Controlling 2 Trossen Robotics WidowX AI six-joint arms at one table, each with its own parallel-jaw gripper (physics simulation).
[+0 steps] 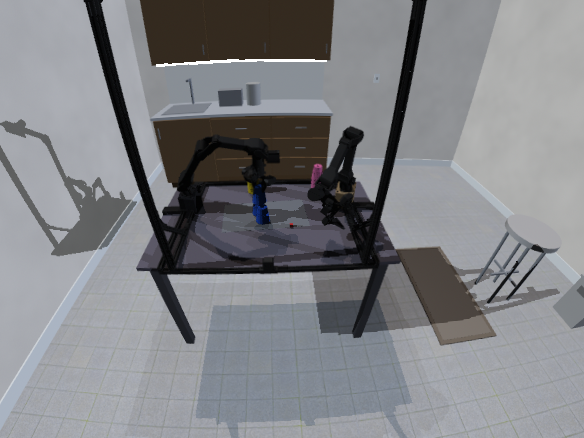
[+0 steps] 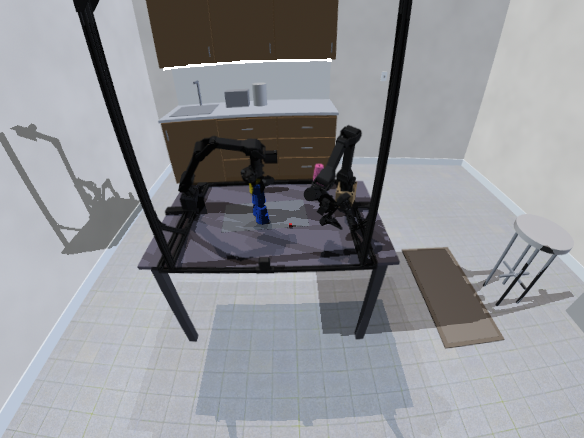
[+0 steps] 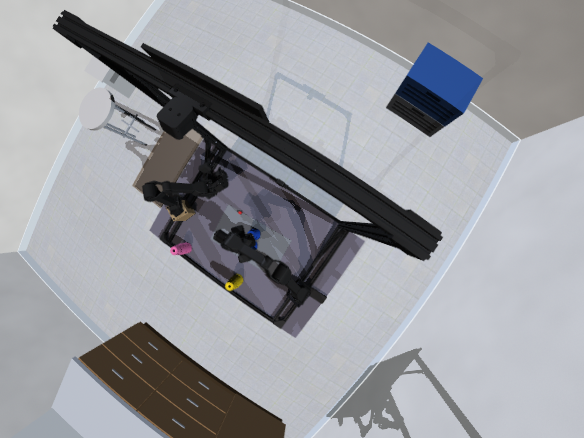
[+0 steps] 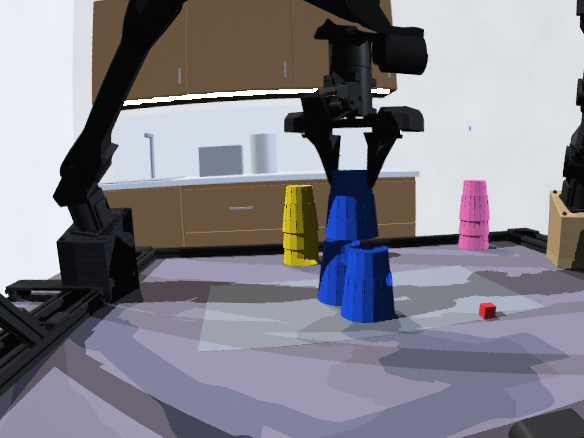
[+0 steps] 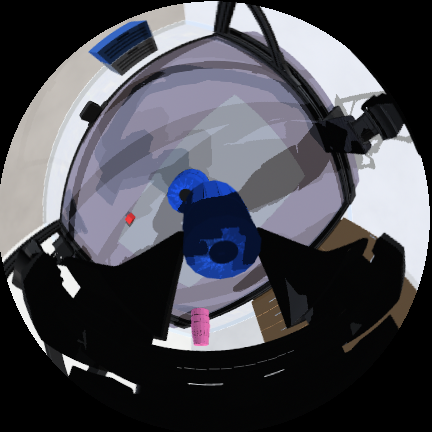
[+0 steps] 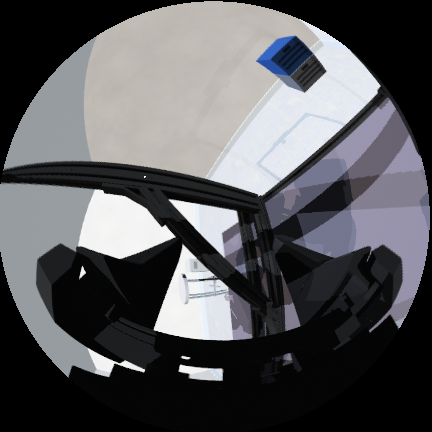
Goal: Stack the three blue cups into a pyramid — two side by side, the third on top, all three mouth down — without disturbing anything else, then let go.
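Seen in the pictures: left gripper, fingertip midpoint: (image 1: 258, 190) (image 2: 257, 190) (image 4: 351, 186) (image 5: 219, 234); right gripper, fingertip midpoint: (image 1: 350, 223) (image 2: 347, 223) (image 3: 215, 163) (image 5: 47, 251) (image 6: 228, 242); left arm's base, link origin: (image 1: 188, 191) (image 2: 190, 192) (image 3: 298, 295) (image 4: 94, 224) (image 5: 358, 131); right arm's base, link origin: (image 1: 346, 187) (image 2: 346, 186) (image 3: 176, 210) (image 4: 579, 203).
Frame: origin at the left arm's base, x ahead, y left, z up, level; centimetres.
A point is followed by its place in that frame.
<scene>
Two blue cups stand mouth down, close side by side, on the pale mat (image 4: 240, 327) {x 28.6, y -5.6, z -11.7 cm}: the front one (image 4: 368, 287) {x 43.6, y -0.5, z -7.3 cm} (image 1: 263, 216) {x 44.8, y -0.1, z -6.9 cm} (image 5: 179, 186) {x 43.4, y 1.2, z -3.0 cm} and the rear one (image 4: 330, 277) {x 37.6, y 5.3, z -7.8 cm}, partly hidden behind it. My left gripper (image 4: 352, 179) {x 40.6, y 5.4, z 4.7 cm} (image 5: 219, 234) {x 40.6, y 5.4, z 4.7 cm} points down and is shut on the third blue cup (image 4: 351, 215) {x 41.1, y 2.3, z 1.2 cm} (image 5: 220, 220) {x 40.0, y 3.4, z 6.9 cm}. That cup is upright, mouth down, with its rim right at the tops of the two standing cups, over the space between them. Whether it touches them cannot be told. My right gripper (image 6: 228, 242) {x 88.4, y -5.5, z 3.0 cm} (image 1: 334, 223) is open and empty, away from the cups at the right of the table.
A yellow cup stack (image 4: 300, 225) {x 27.5, y 25.5, z -3.9 cm} (image 3: 234, 282) {x 26.6, y 26.0, z 0.9 cm} stands behind the blue cups, at the left. A pink cup stack (image 4: 474, 215) {x 62.2, y 42.4, z -4.0 cm} (image 3: 181, 249) {x 61.3, y 43.1, z -0.3 cm} (image 5: 200, 327) {x 61.0, y 42.9, z -2.8 cm} stands at the back right. A small red cube (image 4: 487, 310) {x 58.9, y 1.3, z -10.6 cm} (image 5: 130, 219) {x 58.6, y 2.5, z -10.2 cm} lies right of the blue cups.
</scene>
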